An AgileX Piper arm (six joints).
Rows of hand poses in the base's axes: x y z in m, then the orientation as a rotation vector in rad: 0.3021, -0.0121, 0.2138, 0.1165, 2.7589, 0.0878; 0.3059, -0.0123, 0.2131, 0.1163, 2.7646, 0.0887; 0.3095, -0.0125, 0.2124, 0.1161, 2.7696, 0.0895; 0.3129, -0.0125, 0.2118, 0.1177, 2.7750, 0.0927; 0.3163, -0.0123, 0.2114, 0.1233, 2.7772, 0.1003; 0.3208, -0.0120, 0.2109, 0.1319, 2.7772, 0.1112; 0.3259, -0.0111, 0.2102, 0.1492, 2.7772, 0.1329; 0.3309, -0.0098, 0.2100, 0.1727, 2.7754, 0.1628; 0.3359, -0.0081, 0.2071, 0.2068, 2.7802, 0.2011; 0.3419, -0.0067, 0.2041, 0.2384, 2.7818, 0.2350; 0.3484, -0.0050, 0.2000, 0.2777, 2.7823, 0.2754; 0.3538, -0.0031, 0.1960, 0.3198, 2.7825, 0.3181
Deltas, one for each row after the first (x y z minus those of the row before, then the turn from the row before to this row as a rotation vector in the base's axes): 0.0038, -0.0002, -0.0007, 0.0007, 0.0057, 0.0006; 0.0036, -0.0002, -0.0007, 0.0006, 0.0050, 0.0005; 0.0034, 0.0000, -0.0006, 0.0025, 0.0055, -0.0004; 0.0034, 0.0002, -0.0004, 0.0060, 0.0025, -0.0028; 0.0045, 0.0003, -0.0005, 0.0087, 0.0006, -0.0046; 0.0051, 0.0009, -0.0007, 0.0173, 0.0014, -0.0092; 0.0050, 0.0013, -0.0002, 0.0238, 0.0004, -0.0126; 0.0050, 0.0017, -0.0029, 0.0311, 0.0087, -0.0181; 0.0060, 0.0014, -0.0030, 0.0276, 0.0059, -0.0172; 0.0065, 0.0017, -0.0041, 0.0330, 0.0068, -0.0216; 0.0054, 0.0019, -0.0040, 0.0349, 0.0080, -0.0230
